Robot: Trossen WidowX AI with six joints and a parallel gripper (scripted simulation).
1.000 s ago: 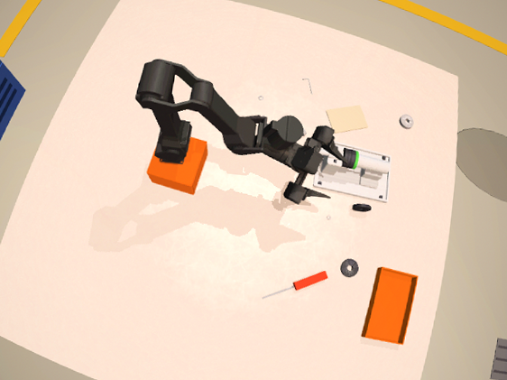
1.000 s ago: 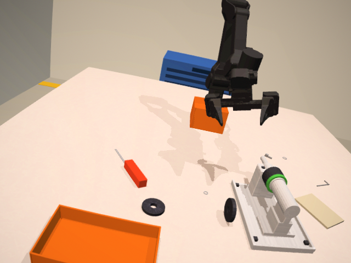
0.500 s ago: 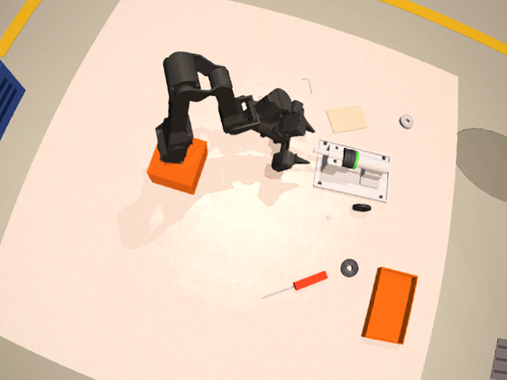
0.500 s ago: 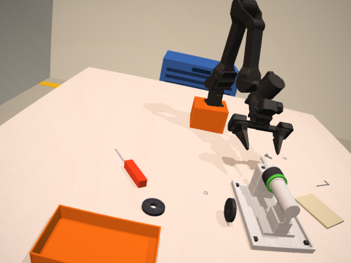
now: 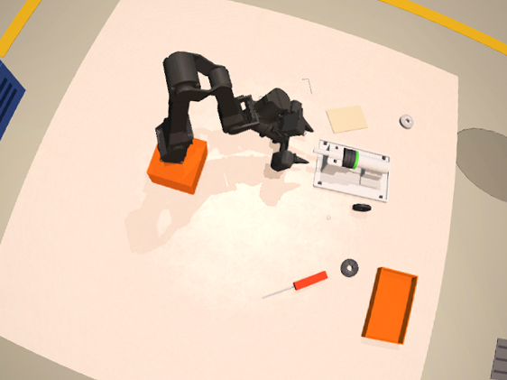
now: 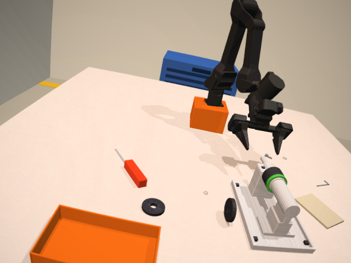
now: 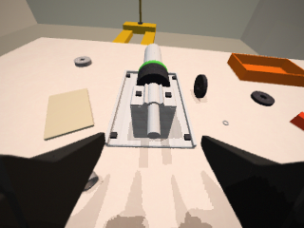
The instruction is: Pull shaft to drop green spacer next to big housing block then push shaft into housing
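My gripper tip is 90 mm short of the shaft, 10 mm to the left of it and 10 mm above it. Round my gripper tip: beige card 150 mm to the left, 130 mm ahead, 90 mm below; black disc 170 mm ahead, 130 mm to the right, 60 mm below; green spacer 130 mm ahead, 10 mm to the right, 10 mm below.
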